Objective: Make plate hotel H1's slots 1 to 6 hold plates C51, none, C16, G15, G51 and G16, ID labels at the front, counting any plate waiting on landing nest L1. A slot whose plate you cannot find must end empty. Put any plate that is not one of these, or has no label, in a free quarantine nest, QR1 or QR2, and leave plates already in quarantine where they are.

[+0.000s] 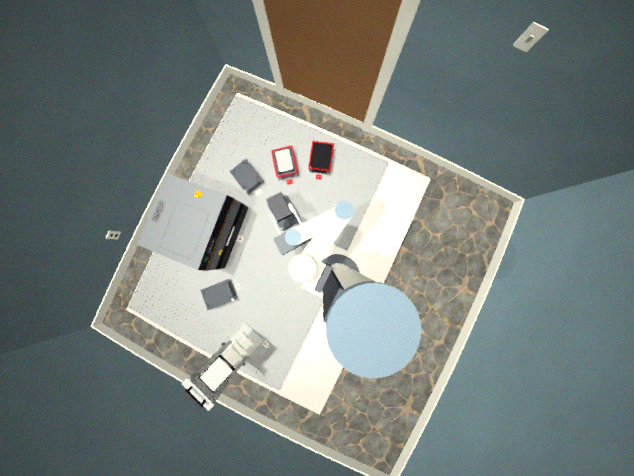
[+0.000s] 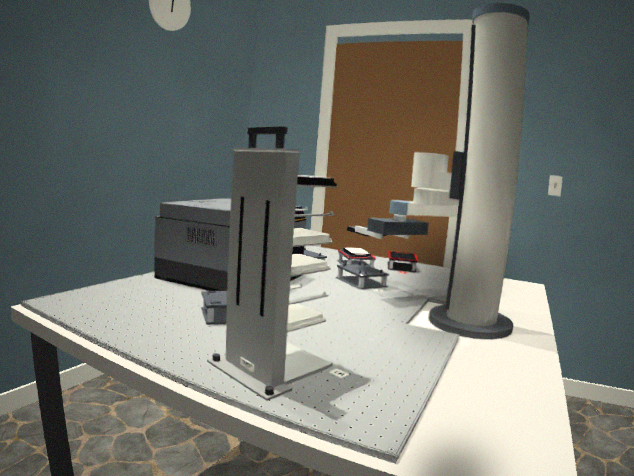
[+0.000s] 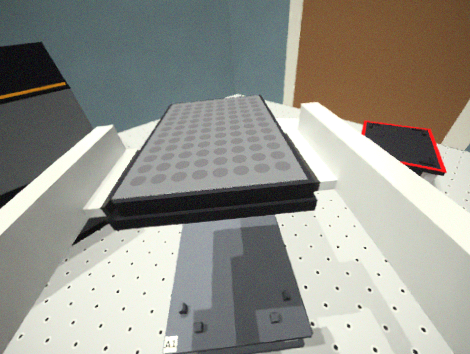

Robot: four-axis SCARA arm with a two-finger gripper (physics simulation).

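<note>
My gripper is shut on a black-sided plate with a grey welled top. The plate is level between the fingers; no ID label can be read on its near edge. It hangs above the board and the dark grey nest, whose corner reads A1. Plate hotel H1 holds a black plate at the top and white plates lower down. Two shelves look bare. Its plate labels are hidden.
One red-rimmed nest bears a white-topped plate; the other is bare. Two grey nests flank the large grey instrument. The robot column stands at the right. Nest names are unreadable.
</note>
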